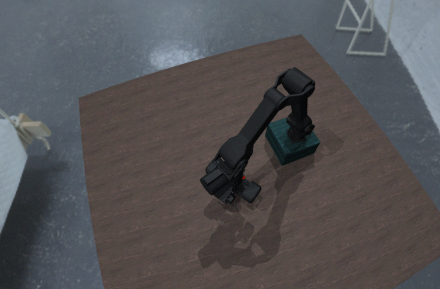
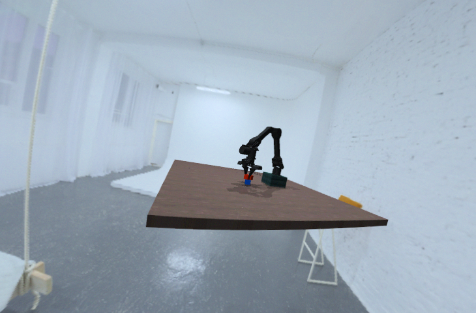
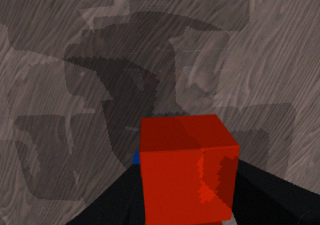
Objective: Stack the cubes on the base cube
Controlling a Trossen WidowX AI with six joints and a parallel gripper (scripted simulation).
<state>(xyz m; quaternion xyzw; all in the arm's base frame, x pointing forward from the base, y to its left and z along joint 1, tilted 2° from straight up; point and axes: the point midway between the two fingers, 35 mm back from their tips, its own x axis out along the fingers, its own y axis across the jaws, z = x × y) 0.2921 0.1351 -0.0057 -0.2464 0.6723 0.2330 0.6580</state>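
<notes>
My gripper tip is now 20 mm past the blue base cube, 10 mm to the left of it and 40 mm above it.
</notes>
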